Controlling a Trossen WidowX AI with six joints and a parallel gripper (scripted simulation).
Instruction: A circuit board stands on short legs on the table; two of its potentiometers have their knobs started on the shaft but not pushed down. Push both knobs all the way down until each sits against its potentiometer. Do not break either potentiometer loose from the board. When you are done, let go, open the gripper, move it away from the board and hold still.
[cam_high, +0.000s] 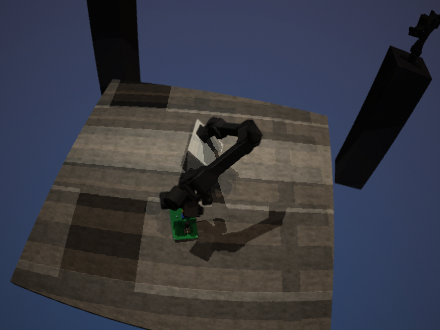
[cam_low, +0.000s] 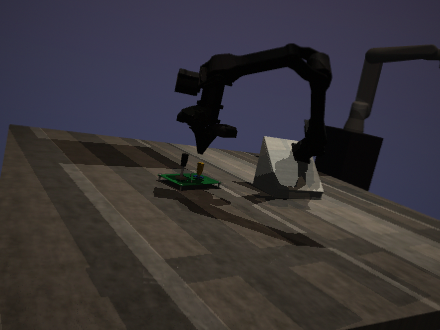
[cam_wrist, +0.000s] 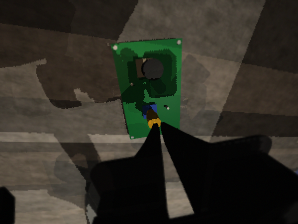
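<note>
Now: gripper tip 1 cm past the yellow knob and 4 cm above it. From my gripper tip the other things lie so: black knob 5 cm ahead, 2 cm to the left, 2 cm below.
</note>
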